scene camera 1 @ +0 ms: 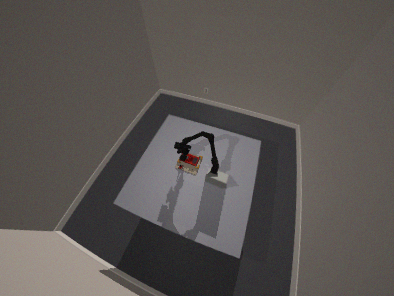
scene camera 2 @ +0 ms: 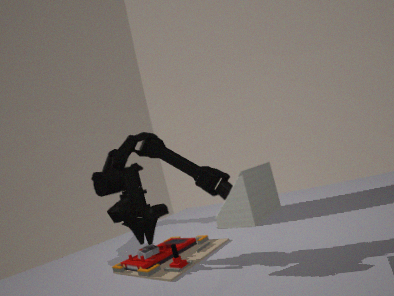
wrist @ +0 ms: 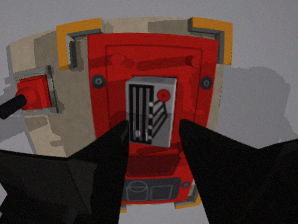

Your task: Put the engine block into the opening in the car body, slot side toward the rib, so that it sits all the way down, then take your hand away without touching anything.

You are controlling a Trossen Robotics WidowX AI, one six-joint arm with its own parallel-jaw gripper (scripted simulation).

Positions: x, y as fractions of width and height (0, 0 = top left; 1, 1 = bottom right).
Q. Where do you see a grey engine block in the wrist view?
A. At 0.51, 0.45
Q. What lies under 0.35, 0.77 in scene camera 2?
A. My gripper.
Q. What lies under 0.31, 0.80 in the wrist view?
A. My gripper.
